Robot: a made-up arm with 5 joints.
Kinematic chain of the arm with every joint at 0, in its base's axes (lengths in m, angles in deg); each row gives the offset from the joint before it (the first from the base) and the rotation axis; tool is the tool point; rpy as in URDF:
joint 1: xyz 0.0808 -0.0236 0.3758 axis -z
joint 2: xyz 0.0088 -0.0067 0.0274 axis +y
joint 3: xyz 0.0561 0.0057 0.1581 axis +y
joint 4: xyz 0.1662 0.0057 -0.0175 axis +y
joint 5: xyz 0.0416 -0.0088 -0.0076 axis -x
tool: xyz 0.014 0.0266 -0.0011 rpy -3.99 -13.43 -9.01
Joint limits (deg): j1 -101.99..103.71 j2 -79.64..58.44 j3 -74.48..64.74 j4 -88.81..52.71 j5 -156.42..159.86
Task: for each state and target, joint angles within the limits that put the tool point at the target. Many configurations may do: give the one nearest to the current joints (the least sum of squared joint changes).
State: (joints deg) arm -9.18 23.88 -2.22 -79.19 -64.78
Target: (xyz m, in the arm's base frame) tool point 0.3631 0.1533 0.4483
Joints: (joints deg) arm -30.32 40.54 -16.16 -62.41 -59.88
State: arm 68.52 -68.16 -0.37 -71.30 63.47
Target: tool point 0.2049 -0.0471 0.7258
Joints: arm 14.99 -31.55 -10.00 -62.53 57.18
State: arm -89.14 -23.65 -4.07 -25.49 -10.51
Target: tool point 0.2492 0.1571 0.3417
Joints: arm -41.80 23.41 30.76 -15.61 -5.95
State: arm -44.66 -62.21 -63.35 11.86 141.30
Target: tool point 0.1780 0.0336 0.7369
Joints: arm -43.21 -31.70 -35.51 21.08 138.90
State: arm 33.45 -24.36 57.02 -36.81 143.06
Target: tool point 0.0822 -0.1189 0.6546
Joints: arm 72.18 -57.19 26.55 -44.93 150.67
